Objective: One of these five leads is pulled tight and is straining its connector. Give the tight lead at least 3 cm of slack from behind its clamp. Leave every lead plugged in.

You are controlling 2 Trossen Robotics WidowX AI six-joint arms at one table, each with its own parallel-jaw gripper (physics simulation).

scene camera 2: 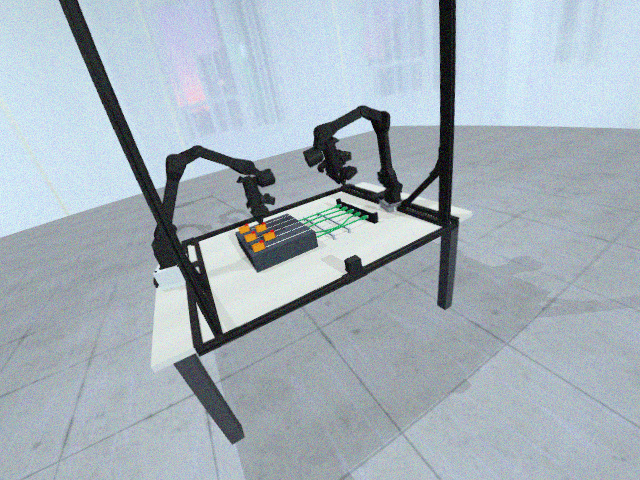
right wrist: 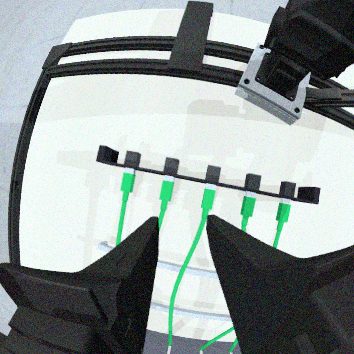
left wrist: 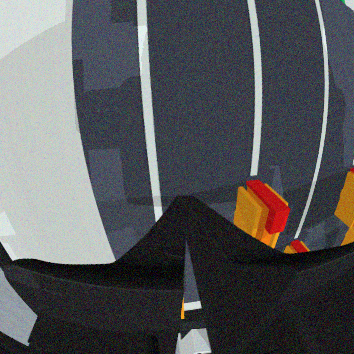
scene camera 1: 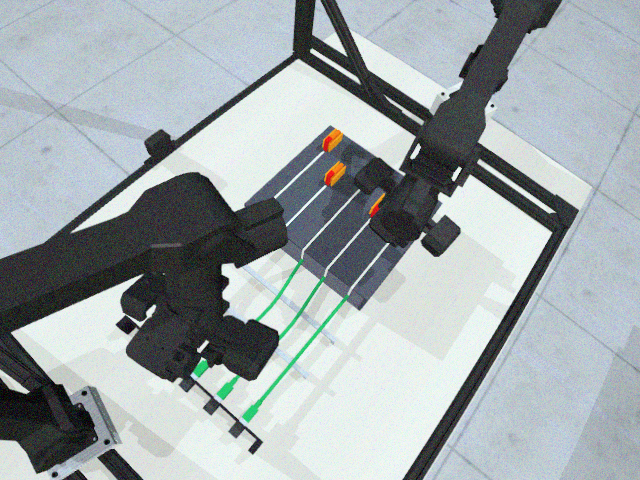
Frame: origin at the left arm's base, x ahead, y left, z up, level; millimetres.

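Seen in the pictures: left gripper, fingertip midpoint: [left wrist: 183,203]; right gripper, fingertip midpoint: [scene camera 2: 342,184] [right wrist: 182,222] [scene camera 1: 202,359]; left arm's base at its link origin: [scene camera 2: 170,263]; right arm's base at its link origin: [scene camera 2: 393,200] [right wrist: 278,75] [scene camera 1: 70,432].
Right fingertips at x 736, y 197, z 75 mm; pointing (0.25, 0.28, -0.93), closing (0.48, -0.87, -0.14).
Observation:
Offsets run from my right fingertips to a thing's middle. "pt": to the spot under its first point.
Five leads run from orange-and-red clamps on a dark block [scene camera 1: 299,191] [scene camera 2: 286,253] [left wrist: 200,100] to green plugs in a black connector strip @(pt dz -113, dx +41, dy -38 mm) [scene camera 2: 356,208] [right wrist: 150,171]. The lead [scene camera 1: 330,316] [left wrist: 148,115] [right wrist: 121,220] at the right in scene camera 1 runs nearly straight; others visibly bend. My left gripper [scene camera 2: 261,221] [left wrist: 183,203] is shut, its fingertips together low over the block. Its fingers hide most of that lead's clamp @(dz -84, dx -459, dy -60 mm) [left wrist: 183,310], of which an orange sliver shows. My right gripper [scene camera 2: 343,181] [right wrist: 182,222] is open above the leads near the plugs.
A neighbouring clamp @(pt dz -55, dx -375, dy -82 mm) [scene camera 1: 377,205] [left wrist: 262,210] stands close beside my left gripper. Two more clamps [scene camera 1: 332,140] [scene camera 1: 334,174] show at the block's upper edge in scene camera 1. Pale strips @(pt dz -126, dx -167, dy -57 mm) [scene camera 1: 289,292] cross beneath the green leads. A black frame surrounds the table.

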